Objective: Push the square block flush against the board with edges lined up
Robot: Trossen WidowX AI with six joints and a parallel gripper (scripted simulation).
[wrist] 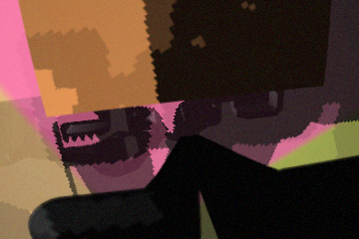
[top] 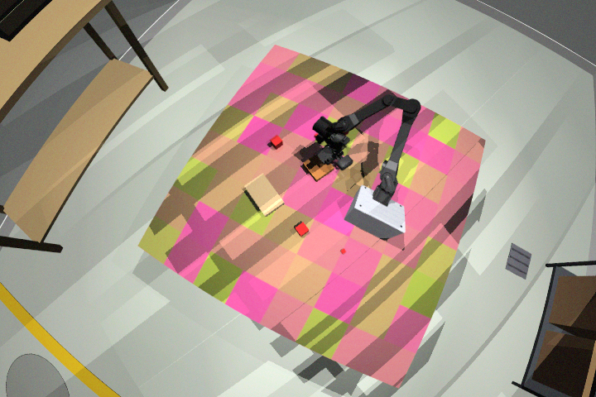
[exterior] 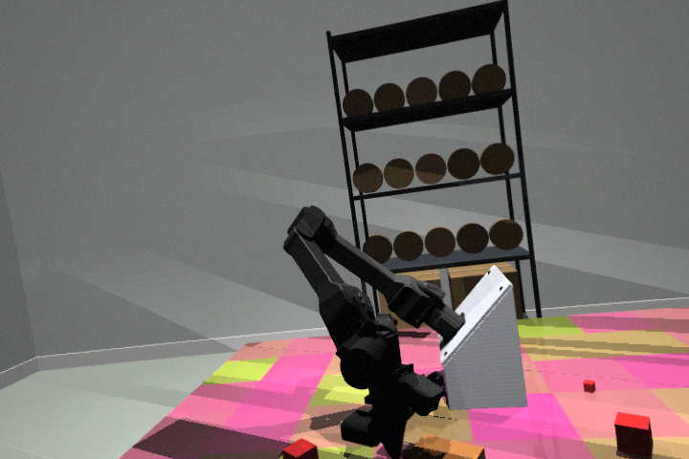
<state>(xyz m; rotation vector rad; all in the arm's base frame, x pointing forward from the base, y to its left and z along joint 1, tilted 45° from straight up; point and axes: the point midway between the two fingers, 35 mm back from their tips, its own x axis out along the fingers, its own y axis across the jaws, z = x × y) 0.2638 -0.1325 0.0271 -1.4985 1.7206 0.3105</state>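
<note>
The square block is 7 cm to the left of my gripper tip, 3 cm ahead of it and 1 cm above it. Also, from my gripper tip: tan board (30 cm to the left, 17 cm ahead, 1 cm above).
</note>
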